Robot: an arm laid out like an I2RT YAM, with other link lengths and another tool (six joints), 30 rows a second.
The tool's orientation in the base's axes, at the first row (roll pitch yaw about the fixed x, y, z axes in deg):
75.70, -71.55, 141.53
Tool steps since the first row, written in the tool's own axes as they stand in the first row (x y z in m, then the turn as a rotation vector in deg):
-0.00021, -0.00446, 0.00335, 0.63, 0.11, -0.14
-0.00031, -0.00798, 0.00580, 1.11, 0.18, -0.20
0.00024, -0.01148, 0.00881, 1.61, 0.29, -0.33
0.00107, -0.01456, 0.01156, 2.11, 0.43, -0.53
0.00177, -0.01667, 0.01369, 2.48, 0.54, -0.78
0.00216, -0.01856, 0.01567, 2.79, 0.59, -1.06
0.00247, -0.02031, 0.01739, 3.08, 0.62, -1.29
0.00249, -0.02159, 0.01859, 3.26, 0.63, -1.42
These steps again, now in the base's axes. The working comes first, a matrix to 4 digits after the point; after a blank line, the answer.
The tool's axes in the first row as the columns of a matrix, in the base's axes (used below as rounded here):
-0.2478, 0.5660, 0.7863
0.1969, -0.7652, 0.6129
0.9486, 0.3067, 0.0782

0.00016, 0.00542, -0.00131, -0.20, -0.05, 0.62
0.00012, 0.00960, -0.00229, -0.33, -0.04, 1.09
0.00037, 0.01423, -0.00260, -0.49, -0.11, 1.59
0.00058, 0.01844, -0.00255, -0.70, -0.24, 2.09
0.00089, 0.02149, -0.00236, -0.92, -0.40, 2.46
0.00128, 0.02423, -0.00242, -1.19, -0.55, 2.74
0.00157, 0.02669, -0.00253, -1.43, -0.66, 3.01
0.00178, 0.02840, -0.00281, -1.57, -0.71, 3.17

